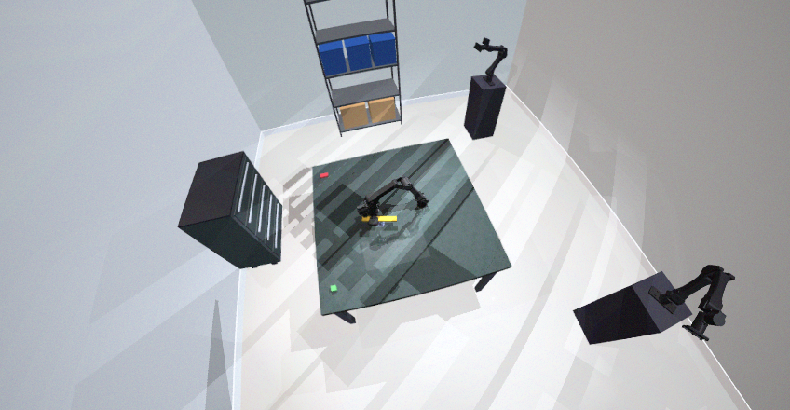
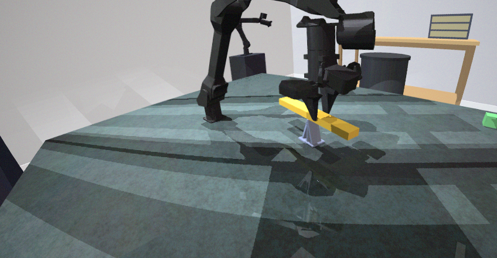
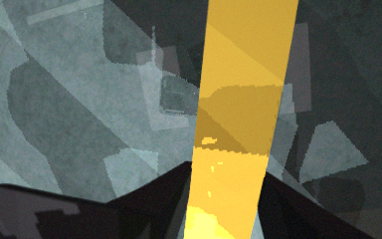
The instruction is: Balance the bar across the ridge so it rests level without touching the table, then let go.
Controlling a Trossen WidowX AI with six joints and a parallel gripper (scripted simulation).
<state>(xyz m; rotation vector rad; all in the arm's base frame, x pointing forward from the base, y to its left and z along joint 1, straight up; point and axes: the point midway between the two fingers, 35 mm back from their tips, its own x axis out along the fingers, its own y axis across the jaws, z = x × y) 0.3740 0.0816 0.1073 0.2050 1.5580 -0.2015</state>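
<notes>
My gripper tip is 3 cm past the yellow bar and 1 cm to the right of it. From my gripper tip the other things lie so: small red block: 37 cm ahead, 58 cm to the right, 6 cm below; small green block: 37 cm ahead, 42 cm to the left, 6 cm below.
</notes>
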